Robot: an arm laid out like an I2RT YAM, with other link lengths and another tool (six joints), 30 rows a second.
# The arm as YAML. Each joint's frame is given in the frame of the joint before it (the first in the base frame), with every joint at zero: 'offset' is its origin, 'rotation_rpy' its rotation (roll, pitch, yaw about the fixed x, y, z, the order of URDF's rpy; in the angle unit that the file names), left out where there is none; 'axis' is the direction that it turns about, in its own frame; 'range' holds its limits. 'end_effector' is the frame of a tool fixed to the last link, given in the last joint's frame.
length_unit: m
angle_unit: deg
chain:
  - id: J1
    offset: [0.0, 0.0, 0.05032]
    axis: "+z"
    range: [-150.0, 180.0]
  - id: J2
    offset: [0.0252, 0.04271, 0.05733]
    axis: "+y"
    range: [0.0, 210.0]
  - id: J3
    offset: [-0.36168, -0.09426, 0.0]
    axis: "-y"
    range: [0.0, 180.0]
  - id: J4
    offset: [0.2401, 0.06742, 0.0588]
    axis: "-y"
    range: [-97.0, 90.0]
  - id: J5
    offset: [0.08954, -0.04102, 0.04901]
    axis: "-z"
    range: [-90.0, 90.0]
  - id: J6
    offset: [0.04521, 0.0, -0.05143]
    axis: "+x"
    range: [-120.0, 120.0]
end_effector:
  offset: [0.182, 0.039, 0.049]
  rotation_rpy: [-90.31, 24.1, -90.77]
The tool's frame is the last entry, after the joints.
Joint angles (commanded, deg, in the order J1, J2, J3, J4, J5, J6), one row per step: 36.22, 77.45, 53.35, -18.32, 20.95, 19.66; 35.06, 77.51, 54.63, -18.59, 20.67, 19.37; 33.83, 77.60, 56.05, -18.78, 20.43, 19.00; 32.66, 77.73, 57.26, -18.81, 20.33, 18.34; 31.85, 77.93, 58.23, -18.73, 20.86, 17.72; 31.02, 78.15, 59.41, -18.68, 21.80, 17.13; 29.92, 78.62, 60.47, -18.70, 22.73, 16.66; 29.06, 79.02, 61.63, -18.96, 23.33, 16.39; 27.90, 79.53, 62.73, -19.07, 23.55, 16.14; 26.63, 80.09, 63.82, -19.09, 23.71, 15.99; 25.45, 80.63, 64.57, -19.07, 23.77, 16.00; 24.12, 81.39, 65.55, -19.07, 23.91, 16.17; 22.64, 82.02, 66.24, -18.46, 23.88, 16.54; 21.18, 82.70, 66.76, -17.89, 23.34, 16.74; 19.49, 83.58, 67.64, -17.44, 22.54, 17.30; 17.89, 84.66, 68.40, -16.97, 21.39, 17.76; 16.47, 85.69, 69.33, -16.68, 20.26, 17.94; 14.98, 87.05, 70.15, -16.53, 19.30, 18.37; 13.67, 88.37, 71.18, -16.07, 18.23, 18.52; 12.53, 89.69, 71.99, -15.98, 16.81, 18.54
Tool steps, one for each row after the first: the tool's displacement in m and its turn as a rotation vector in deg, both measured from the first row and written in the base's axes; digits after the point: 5 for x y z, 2 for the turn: 0.00662, -0.00501, 0.00936, 0.48, -0.70, -0.77; 0.01395, -0.01048, 0.02020, 0.97, -1.59, -1.59; 0.02080, -0.01617, 0.02962, 1.08, -2.51, -2.28; 0.02702, -0.02184, 0.03731, 0.75, -3.47, -3.12; 0.03416, -0.02910, 0.04693, 0.30, -4.70, -4.34; 0.04211, -0.03869, 0.05322, -0.32, -5.52, -5.89; 0.04840, -0.04578, 0.05970, -0.64, -6.15, -7.07; 0.05546, -0.05383, 0.06521, -0.77, -6.64, -8.27; 0.06291, -0.06274, 0.07065, -0.78, -7.12, -9.59; 0.06921, -0.07126, 0.07331, -0.76, -7.33, -10.83; 0.07700, -0.08118, 0.07629, -0.68, -7.55, -12.38; 0.08498, -0.09217, 0.08064, -0.12, -8.11, -14.07; 0.09214, -0.10129, 0.08231, 0.43, -8.32, -15.22; 0.10075, -0.11164, 0.08502, 1.42, -8.51, -16.61; 0.10945, -0.11996, 0.08463, 2.39, -8.37, -17.56; 0.11759, -0.12687, 0.08516, 3.14, -8.28, -18.18; 0.12651, -0.13553, 0.08110, 3.76, -7.72, -19.15; 0.13604, -0.14191, 0.08058, 4.47, -7.65, -19.70; 0.14394, -0.14581, 0.07574, 5.04, -6.95, -19.73
